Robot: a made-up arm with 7 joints.
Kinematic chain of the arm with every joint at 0, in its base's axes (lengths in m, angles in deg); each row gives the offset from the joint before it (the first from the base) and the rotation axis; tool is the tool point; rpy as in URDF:
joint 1: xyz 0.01 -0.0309 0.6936 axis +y
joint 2: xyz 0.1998 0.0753 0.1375 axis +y
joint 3: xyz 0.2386 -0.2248 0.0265 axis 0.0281 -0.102 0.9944
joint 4: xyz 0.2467 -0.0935 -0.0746 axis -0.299 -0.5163 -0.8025
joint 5: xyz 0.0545 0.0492 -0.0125 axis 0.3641 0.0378 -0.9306
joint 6: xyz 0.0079 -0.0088 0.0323 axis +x
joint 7: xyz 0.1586 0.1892 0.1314 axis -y
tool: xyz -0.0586 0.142 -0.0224 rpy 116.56 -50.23 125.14
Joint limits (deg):
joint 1: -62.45..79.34
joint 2: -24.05..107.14
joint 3: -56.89..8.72
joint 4: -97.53..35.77
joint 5: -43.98..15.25
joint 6: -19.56..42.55
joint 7: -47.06..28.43
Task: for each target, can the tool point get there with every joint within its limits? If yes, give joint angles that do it. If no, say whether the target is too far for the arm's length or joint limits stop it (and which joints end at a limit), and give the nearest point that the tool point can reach.
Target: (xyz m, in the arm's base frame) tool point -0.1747 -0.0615 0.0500
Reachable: yes | joints 54.33 77.28 -22.37 21.00 -22.48 12.54 -3.33
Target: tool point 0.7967 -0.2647 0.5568
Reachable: yes | joints -5.66 52.06 -40.94 -80.76 4.71 31.67 -3.63
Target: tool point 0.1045 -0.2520 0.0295
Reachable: yes | joints 32.90 87.69 -40.06 -30.89 -1.46 26.01 -20.66
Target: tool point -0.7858 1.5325 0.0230
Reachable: no: too far | nearest point -0.3848 0.1795 0.2300 | short by 1.426 m
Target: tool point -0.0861 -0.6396 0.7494
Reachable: no: joint limits stop it (at a limit: joint 1, joint 2, joint 3, joint 4, joint 5, joint 6, joint 7) | nearest point -0.4640 -0.6522 0.6239 | short by 0.398 m
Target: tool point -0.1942 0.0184 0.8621
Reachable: no: joint limits stop it (at a limit: joint 1, joint 2, joint 5, joint 6, joint 7) | nearest point -0.2690 0.0566 0.7392 | short by 0.149 m
